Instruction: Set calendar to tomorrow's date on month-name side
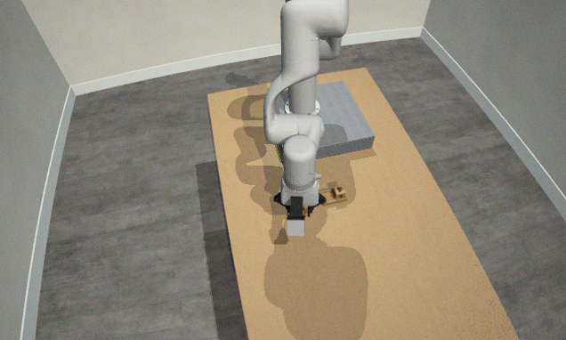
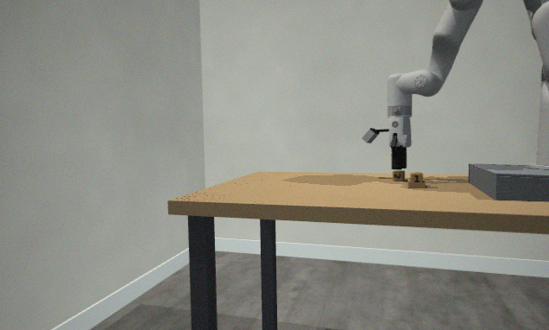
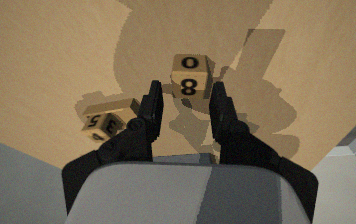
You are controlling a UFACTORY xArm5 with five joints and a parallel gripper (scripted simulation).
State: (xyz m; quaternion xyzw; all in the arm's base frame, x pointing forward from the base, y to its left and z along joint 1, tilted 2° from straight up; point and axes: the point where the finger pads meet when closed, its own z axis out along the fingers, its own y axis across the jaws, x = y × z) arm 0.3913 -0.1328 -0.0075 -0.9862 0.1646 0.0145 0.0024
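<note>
Right now my hand is 40 mm above the wooden cube. The rest, counted from my hand: wooden tray 40 mm behind, 120 mm to the left, 50 mm below.
</note>
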